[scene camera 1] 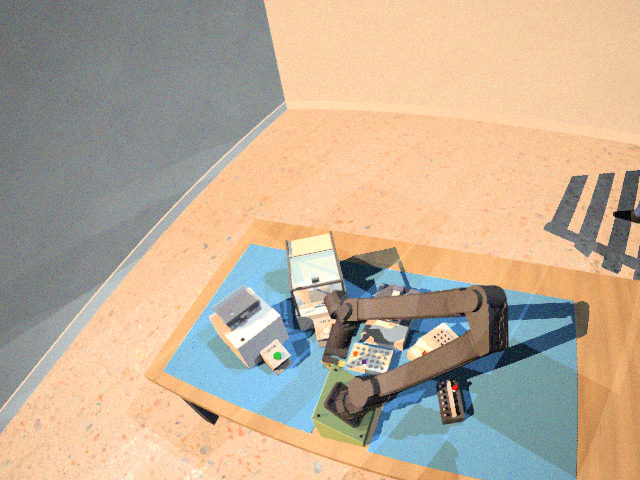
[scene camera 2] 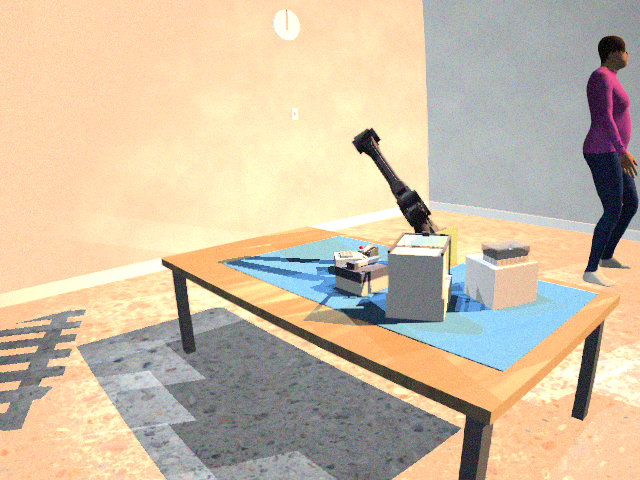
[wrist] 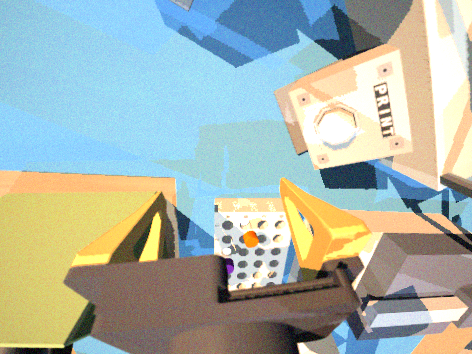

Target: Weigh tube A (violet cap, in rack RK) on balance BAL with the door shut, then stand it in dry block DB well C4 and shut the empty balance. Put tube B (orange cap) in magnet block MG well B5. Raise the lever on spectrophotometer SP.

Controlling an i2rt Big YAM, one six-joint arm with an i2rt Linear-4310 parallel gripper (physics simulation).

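Note:
A white rack with round holes [scene camera 1: 368, 368] [wrist: 247, 204] holds the orange-capped tube B [scene camera 1: 355, 353] [wrist: 251, 239] and the violet-capped tube A [scene camera 1: 364, 361] [wrist: 229, 266], each showing as a cap. My gripper [scene camera 1: 334, 364] [wrist: 222, 190] is open wide and empty, with its yellow fingers apart above the rack's left side; the balance hides it in the second scene view. The glass-topped balance [scene camera 1: 312, 246] [scene camera 2: 416, 284] stands behind the rack, its PRINT panel [scene camera 1: 323, 330] [wrist: 367, 145] toward me. Its door state is unclear. A dark block with a row of wells [scene camera 1: 450, 401] stands at right.
A white instrument with a green button [scene camera 1: 250, 325] [scene camera 2: 501, 284] stands left of the balance. A grey box [scene camera 1: 385, 333] [wrist: 415, 270] is close beside the rack. A pale perforated device [scene camera 1: 434, 341] stands partly behind the arm. The green base block [scene camera 1: 328, 423] [wrist: 60, 250] is left of the rack in the wrist view.

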